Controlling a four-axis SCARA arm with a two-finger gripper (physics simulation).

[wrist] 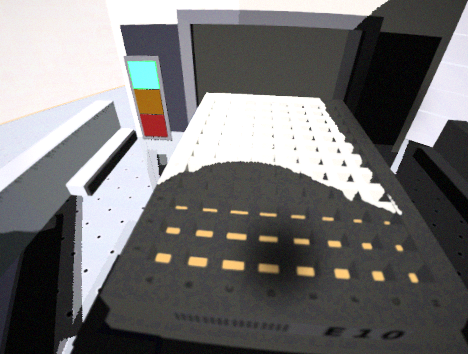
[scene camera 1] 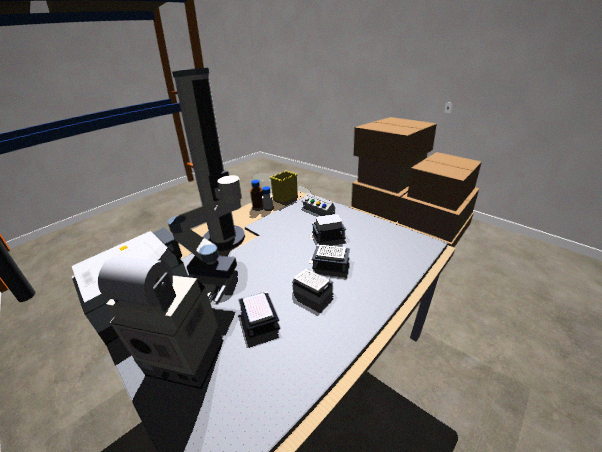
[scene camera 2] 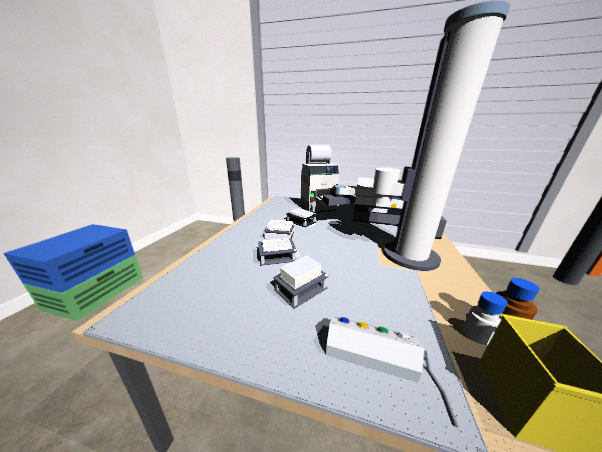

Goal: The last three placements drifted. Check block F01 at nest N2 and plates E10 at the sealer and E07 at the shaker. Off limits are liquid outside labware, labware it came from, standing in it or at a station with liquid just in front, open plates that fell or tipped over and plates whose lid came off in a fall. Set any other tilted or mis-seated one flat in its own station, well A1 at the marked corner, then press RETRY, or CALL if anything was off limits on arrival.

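Frame: origin at the arm's base, x right, y down, z ahead, level; metres.
Seen in the pictures: gripper, fingertip midpoint: [wrist: 274,126]; arm's base at its link origin: [scene camera 1: 223,238] [scene camera 2: 410,255].
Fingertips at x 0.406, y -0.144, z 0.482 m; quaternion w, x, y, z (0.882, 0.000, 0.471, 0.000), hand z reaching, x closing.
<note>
Pixels of each thing's top centre, then the offset from my fingertips to it. "spot": a spot on its surface instead.
- Plate E10 at its top centre: [wrist: 279,150] dx -0.020, dy -0.002, dz -0.014 m
- sealer at its top centre: [scene camera 1: 136,255] [scene camera 2: 321,145] dx +0.133, dy -0.325, dz +0.088 m
- tall white block at its top centre: [scene camera 2: 301,266] [scene camera 1: 328,219] dx -0.808, dy +0.029, dz -0.031 m
- button box at its top centre: [scene camera 2: 374,329] [scene camera 1: 317,198] dx -0.998, dy +0.047, dz -0.273 m
- pink-welled plate at its top centre: [scene camera 1: 257,306] [scene camera 2: 301,211] dx -0.170, dy +0.063, dz +0.139 m
- yellow bin at a spot on its surface: [scene camera 2: 525,385] spot: dx -1.056, dy +0.038, dz -0.547 m
Plate E10 [wrist: 260,240] lies large under the wrist camera in front of the sealer [scene camera 1: 165,340] [scene camera 2: 320,180], its label at the near edge. Orange shows in its near wells; its far half is glaring white. Whether it sits flat is unclear. My gripper [wrist: 274,126] [scene camera 1: 217,294] is open, one finger on each side of the plate, nothing held. A tall white block [scene camera 1: 329,221] [scene camera 2: 300,271] rests on a dark stand near the button box [scene camera 1: 318,204] [scene camera 2: 375,350]. Which plate is E07 cannot be read; F01's label is unreadable too.
A pink-welled plate [scene camera 1: 259,307] [scene camera 2: 301,215] stands nearest the sealer. Two white plates, one [scene camera 1: 312,281] [scene camera 2: 279,227] and another [scene camera 1: 332,251] [scene camera 2: 277,245], stand between it and the block. Bottles and a yellow bin [scene camera 1: 284,187] [scene camera 2: 525,385] stand by the arm's column [scene camera 1: 200,150] [scene camera 2: 450,140].
</note>
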